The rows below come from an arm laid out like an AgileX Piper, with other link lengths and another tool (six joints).
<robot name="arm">
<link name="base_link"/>
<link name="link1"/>
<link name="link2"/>
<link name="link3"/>
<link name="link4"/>
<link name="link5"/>
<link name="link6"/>
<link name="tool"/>
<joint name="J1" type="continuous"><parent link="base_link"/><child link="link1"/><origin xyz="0 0 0.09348"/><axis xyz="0 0 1"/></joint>
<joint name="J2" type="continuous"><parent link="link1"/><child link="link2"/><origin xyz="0 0 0"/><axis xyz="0 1 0"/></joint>
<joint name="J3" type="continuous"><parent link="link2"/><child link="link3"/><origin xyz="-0.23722 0 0.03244"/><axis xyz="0 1 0"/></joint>
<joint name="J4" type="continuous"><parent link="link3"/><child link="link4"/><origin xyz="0.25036 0 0.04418"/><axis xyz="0.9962 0 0.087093"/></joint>
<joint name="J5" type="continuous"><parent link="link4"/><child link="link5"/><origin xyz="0 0 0"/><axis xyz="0 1 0"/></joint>
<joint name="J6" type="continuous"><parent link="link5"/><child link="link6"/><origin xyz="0.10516 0 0.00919"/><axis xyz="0.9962 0 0.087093"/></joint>
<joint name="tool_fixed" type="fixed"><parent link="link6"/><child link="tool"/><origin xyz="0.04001 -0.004 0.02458" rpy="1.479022 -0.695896 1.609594"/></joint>
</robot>
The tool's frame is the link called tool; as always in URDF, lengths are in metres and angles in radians. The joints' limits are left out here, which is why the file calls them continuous.
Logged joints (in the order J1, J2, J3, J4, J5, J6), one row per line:
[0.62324, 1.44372, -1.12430, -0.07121, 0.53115, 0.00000]
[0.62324, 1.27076, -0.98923, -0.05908, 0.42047, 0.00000]
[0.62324, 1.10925, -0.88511, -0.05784, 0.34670, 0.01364]
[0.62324, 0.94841, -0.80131, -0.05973, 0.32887, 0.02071]
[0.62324, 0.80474, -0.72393, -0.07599, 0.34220, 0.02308]
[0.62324, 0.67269, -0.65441, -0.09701, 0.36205, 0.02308]
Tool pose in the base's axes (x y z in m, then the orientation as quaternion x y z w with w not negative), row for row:
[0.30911, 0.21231, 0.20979, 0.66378, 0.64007, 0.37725, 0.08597]
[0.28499, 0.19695, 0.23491, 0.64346, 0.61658, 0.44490, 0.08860]
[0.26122, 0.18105, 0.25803, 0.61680, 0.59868, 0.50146, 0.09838]
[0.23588, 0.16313, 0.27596, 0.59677, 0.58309, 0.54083, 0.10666]
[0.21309, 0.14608, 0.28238, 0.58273, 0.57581, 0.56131, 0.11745]
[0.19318, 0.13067, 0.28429, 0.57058, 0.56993, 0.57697, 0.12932]
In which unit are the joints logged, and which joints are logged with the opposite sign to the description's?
The joints are logged in radians. Opposite sign: J6.
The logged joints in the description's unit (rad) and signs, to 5 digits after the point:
[0.62324, 1.44372, -1.12430, -0.07121, 0.53115, 0.00000]
[0.62324, 1.27076, -0.98923, -0.05908, 0.42047, 0.00000]
[0.62324, 1.10925, -0.88511, -0.05784, 0.34670, -0.01364]
[0.62324, 0.94841, -0.80131, -0.05973, 0.32887, -0.02071]
[0.62324, 0.80474, -0.72393, -0.07599, 0.34220, -0.02308]
[0.62324, 0.67269, -0.65441, -0.09701, 0.36205, -0.02308]

